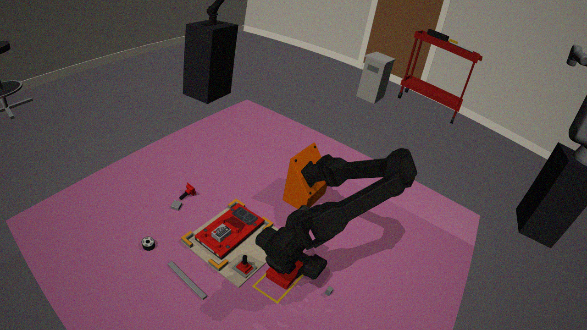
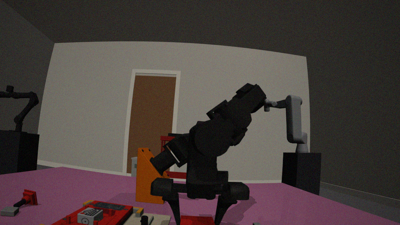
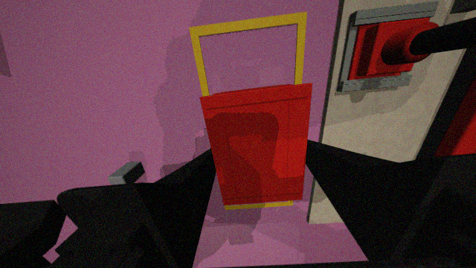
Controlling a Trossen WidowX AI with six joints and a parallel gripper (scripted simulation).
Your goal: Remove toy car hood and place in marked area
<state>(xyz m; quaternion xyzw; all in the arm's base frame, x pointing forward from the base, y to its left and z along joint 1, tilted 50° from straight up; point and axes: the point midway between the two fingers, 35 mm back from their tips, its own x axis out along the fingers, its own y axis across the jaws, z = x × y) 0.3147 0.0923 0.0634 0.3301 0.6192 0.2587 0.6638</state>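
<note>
Right now the red hood is right at my gripper tip. Also, from my gripper tip: black wheel: 36 cm to the right, 18 cm ahead, 1 cm below; beige base plate: 19 cm to the right, 1 cm below, 1 cm behind; grey engine block: 21 cm to the right, 1 cm ahead.
</note>
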